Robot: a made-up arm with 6 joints.
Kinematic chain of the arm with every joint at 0, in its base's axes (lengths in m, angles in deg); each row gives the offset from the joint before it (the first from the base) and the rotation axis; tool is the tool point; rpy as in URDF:
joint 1: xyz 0 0 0.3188 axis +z
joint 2: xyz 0 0 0 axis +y
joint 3: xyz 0.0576 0 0.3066 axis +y
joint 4: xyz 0.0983 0 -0.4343 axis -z
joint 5: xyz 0 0 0 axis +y
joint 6: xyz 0.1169 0 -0.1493 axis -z
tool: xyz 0 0 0 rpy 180 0 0
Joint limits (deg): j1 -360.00..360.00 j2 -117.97..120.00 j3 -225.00..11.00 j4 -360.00..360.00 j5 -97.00..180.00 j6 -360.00..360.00
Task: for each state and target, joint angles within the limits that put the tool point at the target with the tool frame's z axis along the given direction. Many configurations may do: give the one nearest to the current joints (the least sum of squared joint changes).
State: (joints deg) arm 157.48 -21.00 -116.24 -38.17 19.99 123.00
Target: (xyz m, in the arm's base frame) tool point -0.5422 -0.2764 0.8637 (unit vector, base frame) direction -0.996 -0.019 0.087
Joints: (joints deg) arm 202.23 -6.02 -95.55 -74.27 21.91 123.00
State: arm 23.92 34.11 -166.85 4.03 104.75 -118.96
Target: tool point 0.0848 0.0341 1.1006 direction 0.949 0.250 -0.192
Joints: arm 8.58 9.88 -202.11 6.60 113.23 -118.96
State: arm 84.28 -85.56 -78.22 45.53 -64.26 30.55
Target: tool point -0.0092 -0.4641 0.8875 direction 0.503 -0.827 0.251
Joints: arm 72.42 -58.13 -122.28 48.97 -75.19 30.55
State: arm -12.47 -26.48 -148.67 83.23 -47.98 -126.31
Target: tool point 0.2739 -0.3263 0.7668 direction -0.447 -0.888 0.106
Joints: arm -28.81 5.52 -101.71 84.17 -87.27 -126.31
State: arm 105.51 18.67 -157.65 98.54 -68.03 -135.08
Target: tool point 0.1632 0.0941 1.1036 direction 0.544 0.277 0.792
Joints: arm 104.40 6.67 -183.00 97.85 -36.97 -135.08
